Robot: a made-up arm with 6 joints. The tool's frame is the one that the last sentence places. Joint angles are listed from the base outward.
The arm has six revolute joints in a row. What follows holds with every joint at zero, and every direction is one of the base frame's. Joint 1 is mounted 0.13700 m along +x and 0.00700 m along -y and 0.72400 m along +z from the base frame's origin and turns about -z. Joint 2 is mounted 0.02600 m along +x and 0.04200 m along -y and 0.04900 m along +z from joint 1 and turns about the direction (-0.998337, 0.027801, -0.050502). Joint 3 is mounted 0.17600 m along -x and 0.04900 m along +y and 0.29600 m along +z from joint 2 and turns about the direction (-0.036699, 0.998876, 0.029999). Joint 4 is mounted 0.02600 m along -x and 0.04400 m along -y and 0.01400 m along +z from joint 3 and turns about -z. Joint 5 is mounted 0.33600 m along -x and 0.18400 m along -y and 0.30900 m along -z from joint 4 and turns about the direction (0.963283, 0.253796, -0.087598). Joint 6 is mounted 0.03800 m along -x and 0.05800 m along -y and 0.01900 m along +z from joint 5 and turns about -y. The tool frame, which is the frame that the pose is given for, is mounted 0.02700 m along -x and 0.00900 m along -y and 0.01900 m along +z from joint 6; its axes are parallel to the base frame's.
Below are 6 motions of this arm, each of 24 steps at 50 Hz.
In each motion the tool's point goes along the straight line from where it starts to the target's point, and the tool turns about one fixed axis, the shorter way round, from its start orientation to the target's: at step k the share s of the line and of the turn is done. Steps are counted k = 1, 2, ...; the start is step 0. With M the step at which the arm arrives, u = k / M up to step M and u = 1 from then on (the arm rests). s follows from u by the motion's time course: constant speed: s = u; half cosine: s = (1 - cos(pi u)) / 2; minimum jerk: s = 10 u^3 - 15 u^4 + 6 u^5.
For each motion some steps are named. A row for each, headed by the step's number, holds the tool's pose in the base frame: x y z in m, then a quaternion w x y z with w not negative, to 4 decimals.
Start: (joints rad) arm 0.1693 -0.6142 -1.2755 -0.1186 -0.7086 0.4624
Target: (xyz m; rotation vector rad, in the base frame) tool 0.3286 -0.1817 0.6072 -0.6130 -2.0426 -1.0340
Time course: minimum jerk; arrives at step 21
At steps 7, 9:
7: 0.1386 -0.1489 0.5087 0.5314 -0.2056 -0.7375 -0.3627
9: 0.1766 -0.1555 0.5284 0.5015 -0.2130 -0.7515 -0.3719

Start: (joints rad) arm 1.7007 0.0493 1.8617 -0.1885 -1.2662 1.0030
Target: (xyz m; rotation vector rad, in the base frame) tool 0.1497 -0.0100 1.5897 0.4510 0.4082 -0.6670
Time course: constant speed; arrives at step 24
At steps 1, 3, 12, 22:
1: -0.1180 0.2641 1.5247 0.9631 0.1433 0.0922 -0.2082
3: -0.0948 0.2403 1.5303 0.9589 0.1500 0.1015 -0.2185
12: 0.0100 0.1330 1.5558 0.9368 0.1797 0.1430 -0.2639
22: 0.1264 0.0138 1.5840 0.9066 0.2117 0.1883 -0.3127

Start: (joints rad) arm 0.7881 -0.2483 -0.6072 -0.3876 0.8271 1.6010
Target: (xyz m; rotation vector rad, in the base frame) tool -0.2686 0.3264 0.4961 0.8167 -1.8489 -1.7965
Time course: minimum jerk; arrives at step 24
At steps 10, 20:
10: -0.2579 0.0532 0.5139 0.3501 0.2036 -0.7964 -0.4491
20: -0.2680 0.3116 0.4971 0.2247 0.2904 -0.6760 -0.6389

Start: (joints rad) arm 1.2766 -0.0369 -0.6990 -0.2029 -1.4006 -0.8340
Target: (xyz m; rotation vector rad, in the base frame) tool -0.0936 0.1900 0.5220 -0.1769 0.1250 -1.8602
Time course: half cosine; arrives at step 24
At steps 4, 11, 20, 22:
4: -0.1900 0.2045 0.6224 0.4477 -0.4718 0.1620 -0.7421
11: -0.1520 0.1988 0.5828 0.5171 -0.3227 0.1220 -0.7833
20: -0.1005 0.1910 0.5292 0.5859 -0.1059 0.0621 -0.8010
22: -0.0954 0.1903 0.5238 0.5910 -0.0837 0.0559 -0.8004

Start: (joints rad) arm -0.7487 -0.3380 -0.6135 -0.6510 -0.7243 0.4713
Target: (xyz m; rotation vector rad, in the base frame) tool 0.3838 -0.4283 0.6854 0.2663 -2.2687 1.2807
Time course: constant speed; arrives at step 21
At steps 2, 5, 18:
2: 0.3022 -0.4404 0.6040 0.5481 0.0678 -0.7096 0.4376
5: 0.3151 -0.4385 0.6169 0.5054 0.0732 -0.7349 0.4462
18: 0.3709 -0.4302 0.6726 0.3067 0.0940 -0.8222 0.4701

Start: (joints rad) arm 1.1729 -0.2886 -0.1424 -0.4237 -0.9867 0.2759
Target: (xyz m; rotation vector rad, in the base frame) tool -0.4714 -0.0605 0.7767 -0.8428 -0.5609 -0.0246
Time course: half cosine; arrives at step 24
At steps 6, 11, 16, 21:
6: -0.4018 0.1894 0.6963 0.8216 -0.4637 -0.2079 -0.2585
11: -0.4253 0.1050 0.7234 0.8462 -0.4469 -0.2303 -0.1763
16: -0.4510 0.0127 0.7531 0.8654 -0.4244 -0.2526 -0.0849
21: -0.4683 -0.0494 0.7731 0.8735 -0.4070 -0.2663 -0.0229

